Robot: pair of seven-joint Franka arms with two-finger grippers.
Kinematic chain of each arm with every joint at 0, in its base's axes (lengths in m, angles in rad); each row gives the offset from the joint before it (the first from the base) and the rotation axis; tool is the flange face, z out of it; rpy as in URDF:
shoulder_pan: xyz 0 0 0.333 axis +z
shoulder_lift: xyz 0 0 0 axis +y
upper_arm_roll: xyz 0 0 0.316 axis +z
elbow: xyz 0.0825 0 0 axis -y
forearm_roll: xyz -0.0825 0 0.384 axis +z
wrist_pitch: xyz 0 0 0 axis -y
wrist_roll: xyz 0.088 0 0 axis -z
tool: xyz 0 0 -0.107 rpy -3.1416 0 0
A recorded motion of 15 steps. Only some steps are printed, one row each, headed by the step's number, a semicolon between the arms.
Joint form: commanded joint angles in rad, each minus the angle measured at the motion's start. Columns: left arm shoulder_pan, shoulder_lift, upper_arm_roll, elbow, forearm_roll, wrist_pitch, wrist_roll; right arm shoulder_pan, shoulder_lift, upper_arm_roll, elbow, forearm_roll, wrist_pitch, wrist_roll.
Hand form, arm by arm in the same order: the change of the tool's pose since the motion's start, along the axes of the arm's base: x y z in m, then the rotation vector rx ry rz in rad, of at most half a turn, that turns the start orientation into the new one. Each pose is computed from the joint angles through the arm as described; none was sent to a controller.
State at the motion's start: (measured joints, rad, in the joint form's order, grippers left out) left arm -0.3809 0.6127 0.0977 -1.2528 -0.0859 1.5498 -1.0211; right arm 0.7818 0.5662 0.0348 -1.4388 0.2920 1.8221 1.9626
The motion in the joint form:
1: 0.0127 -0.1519 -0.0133 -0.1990 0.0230 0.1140 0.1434; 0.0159 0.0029 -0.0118 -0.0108 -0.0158 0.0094 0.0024
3: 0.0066 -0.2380 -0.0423 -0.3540 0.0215 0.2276 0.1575; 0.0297 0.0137 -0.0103 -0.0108 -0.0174 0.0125 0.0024
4: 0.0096 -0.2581 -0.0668 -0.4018 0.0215 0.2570 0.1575; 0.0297 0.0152 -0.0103 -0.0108 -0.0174 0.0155 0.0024
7: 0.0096 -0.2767 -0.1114 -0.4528 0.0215 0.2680 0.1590; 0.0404 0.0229 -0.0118 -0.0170 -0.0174 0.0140 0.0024
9: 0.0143 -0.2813 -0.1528 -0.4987 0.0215 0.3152 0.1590; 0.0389 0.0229 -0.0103 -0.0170 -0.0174 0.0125 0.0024
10: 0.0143 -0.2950 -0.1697 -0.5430 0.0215 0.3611 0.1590; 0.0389 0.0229 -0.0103 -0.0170 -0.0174 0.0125 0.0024
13: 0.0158 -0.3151 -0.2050 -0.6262 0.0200 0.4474 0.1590; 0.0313 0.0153 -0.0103 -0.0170 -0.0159 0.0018 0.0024
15: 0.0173 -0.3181 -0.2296 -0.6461 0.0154 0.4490 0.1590; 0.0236 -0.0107 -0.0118 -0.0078 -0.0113 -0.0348 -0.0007
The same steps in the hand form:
1: -0.0244 0.0168 0.0201 -0.0527 -0.0569 -0.1317; -0.0029 0.0009 -0.0069 -0.0191 -0.0123 0.0081
3: -0.0498 0.0063 0.0132 -0.0830 -0.0944 -0.1696; -0.0103 0.0079 -0.0141 -0.0253 -0.0077 0.0231
4: -0.0607 -0.0022 0.0063 -0.0926 -0.0928 -0.1870; -0.0100 0.0081 -0.0150 -0.0245 -0.0089 0.0223
7: -0.0799 -0.0221 -0.0040 -0.1036 -0.0660 -0.2281; -0.0161 0.0112 -0.0232 -0.0361 0.0010 0.0324
9: -0.0928 -0.0391 -0.0180 -0.1180 -0.0670 -0.2594; -0.0161 0.0110 -0.0232 -0.0364 0.0028 0.0326
10: -0.1020 -0.0456 -0.0259 -0.1260 -0.0801 -0.2733; -0.0161 0.0110 -0.0232 -0.0364 0.0028 0.0326
13: -0.1210 -0.0582 -0.0435 -0.1413 -0.0989 -0.3003; -0.0133 0.0070 -0.0186 -0.0367 0.0065 0.0271
15: -0.1321 -0.0679 -0.0496 -0.1476 -0.0803 -0.3188; -0.0115 0.0020 0.0012 -0.0306 0.0115 0.0286

